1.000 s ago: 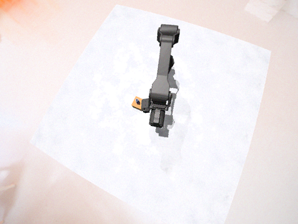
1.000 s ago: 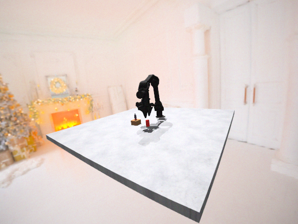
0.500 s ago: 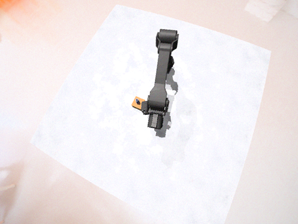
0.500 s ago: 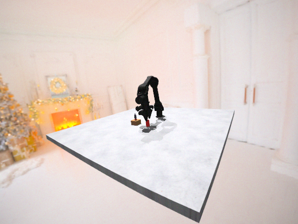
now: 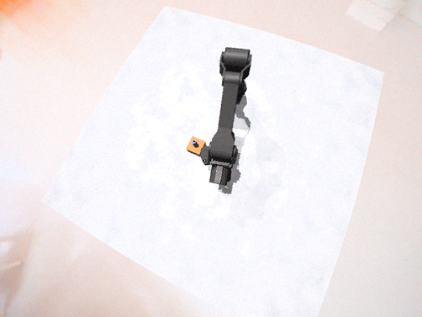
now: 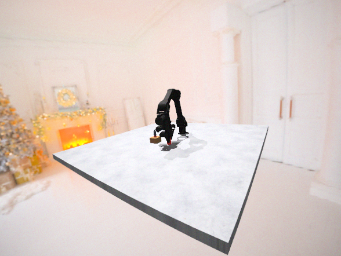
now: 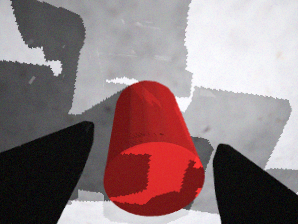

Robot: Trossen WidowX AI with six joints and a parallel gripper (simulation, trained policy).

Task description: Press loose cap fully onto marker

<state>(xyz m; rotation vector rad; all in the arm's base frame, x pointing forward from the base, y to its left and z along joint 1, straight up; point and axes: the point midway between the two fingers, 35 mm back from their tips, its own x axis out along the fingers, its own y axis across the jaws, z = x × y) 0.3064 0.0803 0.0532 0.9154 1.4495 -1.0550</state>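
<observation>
The holder block lies 14 cm to the right of my gripper tip. The rest, counted from my gripper tip: red cap: 1 cm ahead, 1 cm above.
</observation>
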